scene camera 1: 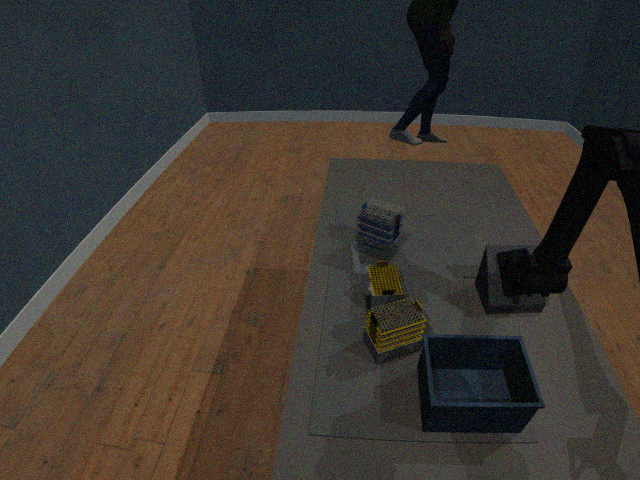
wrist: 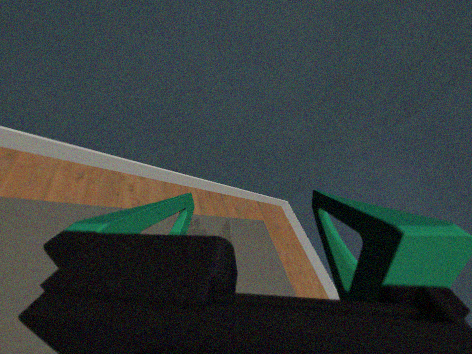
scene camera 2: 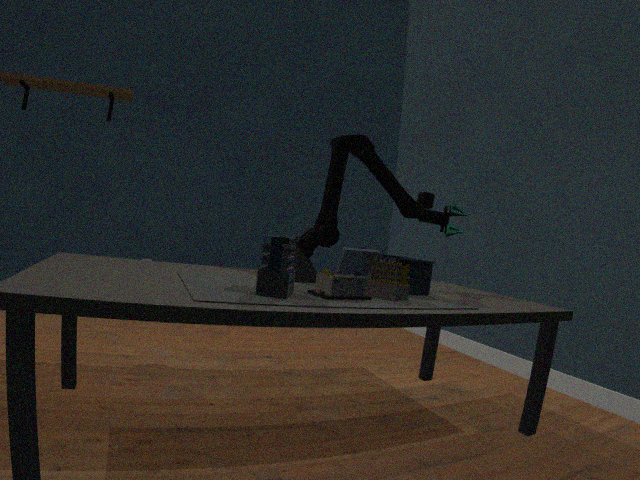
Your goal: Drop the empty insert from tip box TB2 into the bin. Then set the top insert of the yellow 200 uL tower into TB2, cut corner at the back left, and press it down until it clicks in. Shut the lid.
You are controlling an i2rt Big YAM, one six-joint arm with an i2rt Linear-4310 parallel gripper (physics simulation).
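Note:
Tip box TB2, seemingly the grey box (scene camera 1: 386, 298) (scene camera 2: 342, 285), holds a yellow insert (scene camera 1: 385, 280); a pale upright panel (scene camera 2: 356, 258) behind it looks like its raised lid. The yellow tower (scene camera 1: 397, 330) (scene camera 2: 390, 279) of stacked inserts stands beside it, towards the bin; its top insert is filled with tips. The cut corners are too small to make out. The dark blue bin (scene camera 1: 480, 408) (scene camera 2: 421, 276) shows a faint pale patch inside. My gripper (scene camera 2: 461, 222) (wrist: 249, 198) is open and empty, high above and past the bin's end of the group; it does not show in scene camera 1.
A blue tower (scene camera 1: 379, 227) (scene camera 2: 276, 268) stands beyond TB2. A narrow white piece (scene camera 1: 356, 258) lies between them. The arm base sits on a grey block (scene camera 1: 491, 304). All stand on the grey table (scene camera 1: 413, 180) (scene camera 2: 144, 281). A person (scene camera 1: 431, 77) walks beyond the table.

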